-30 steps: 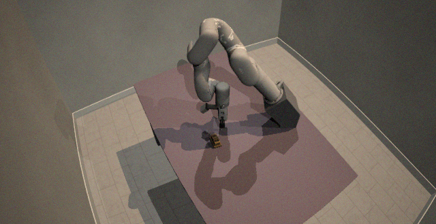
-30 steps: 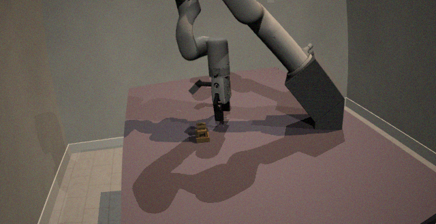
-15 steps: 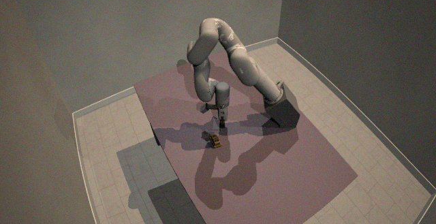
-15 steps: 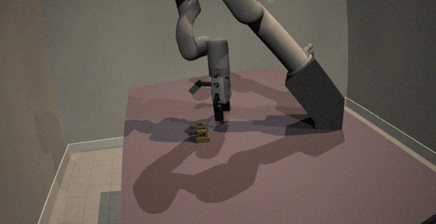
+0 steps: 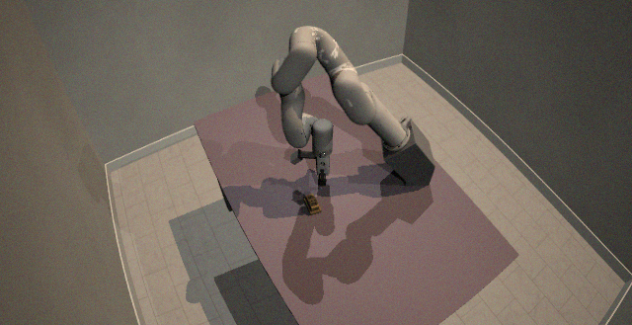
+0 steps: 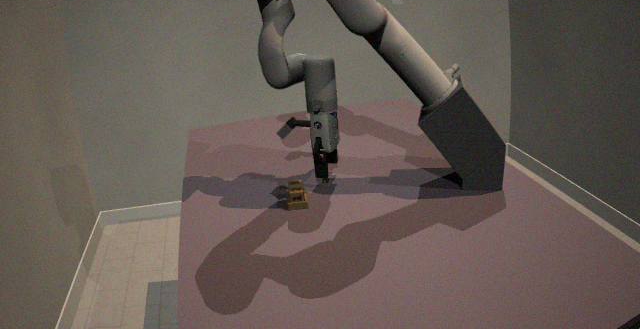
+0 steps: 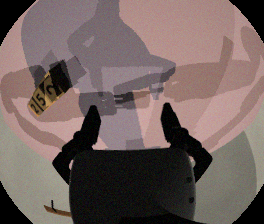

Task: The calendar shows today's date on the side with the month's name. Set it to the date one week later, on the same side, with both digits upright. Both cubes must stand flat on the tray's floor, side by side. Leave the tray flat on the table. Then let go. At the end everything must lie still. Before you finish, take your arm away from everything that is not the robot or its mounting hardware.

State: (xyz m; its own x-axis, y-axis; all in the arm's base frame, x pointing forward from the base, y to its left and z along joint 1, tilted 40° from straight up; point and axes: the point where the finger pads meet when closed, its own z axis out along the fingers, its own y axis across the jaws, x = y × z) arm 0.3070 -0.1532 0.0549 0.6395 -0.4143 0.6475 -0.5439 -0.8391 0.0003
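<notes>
Now: the yellow digit cube 110 mm ahead of my hand, 60 mm to the left of it and 10 mm below it. Also, from my hand: tray 110 mm ahead, 80 mm to the left, 30 mm below.
</notes>
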